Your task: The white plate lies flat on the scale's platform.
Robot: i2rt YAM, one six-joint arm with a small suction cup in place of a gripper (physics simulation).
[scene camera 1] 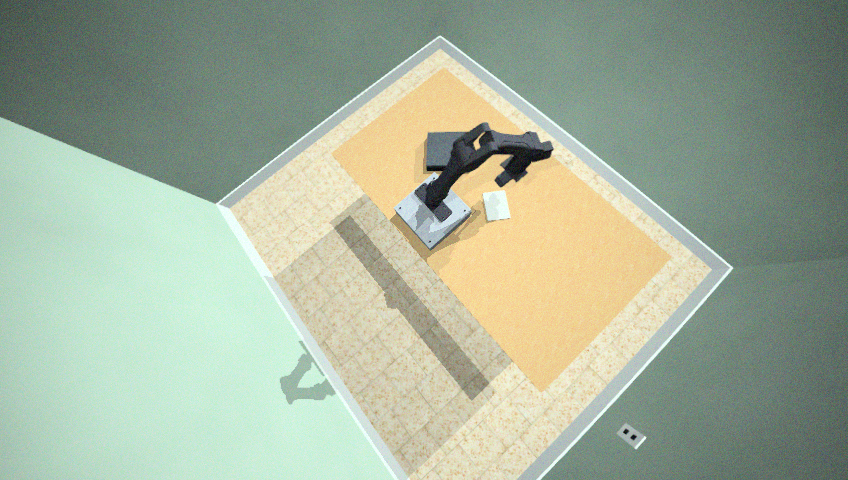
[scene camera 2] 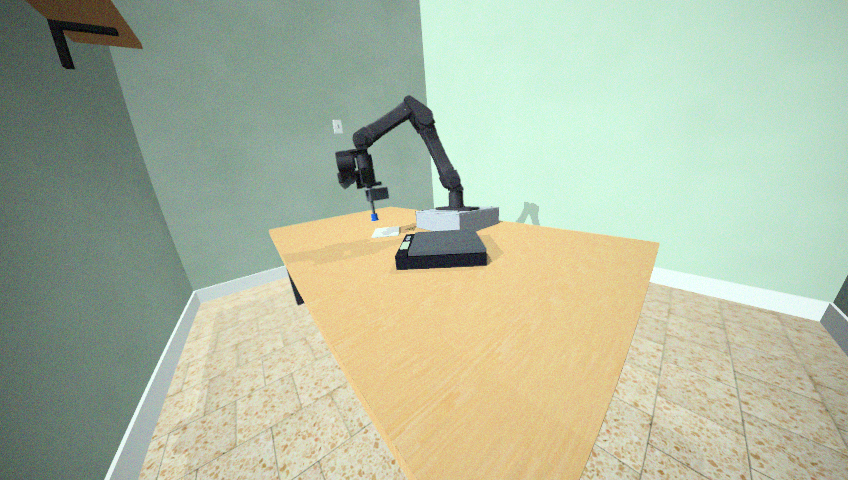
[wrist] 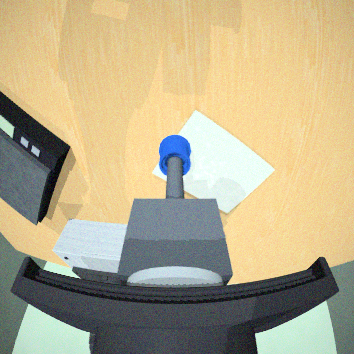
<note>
My suction cup (wrist: 172, 143) holds nothing. The cup is 12 cm from the middle of a white plate (wrist: 222, 167). On the table rests a dark scale (scene camera 2: 451, 248).
The dark scale shows as well in scene camera 1 (scene camera 1: 439, 144) and in the wrist view (wrist: 39, 154).
</note>
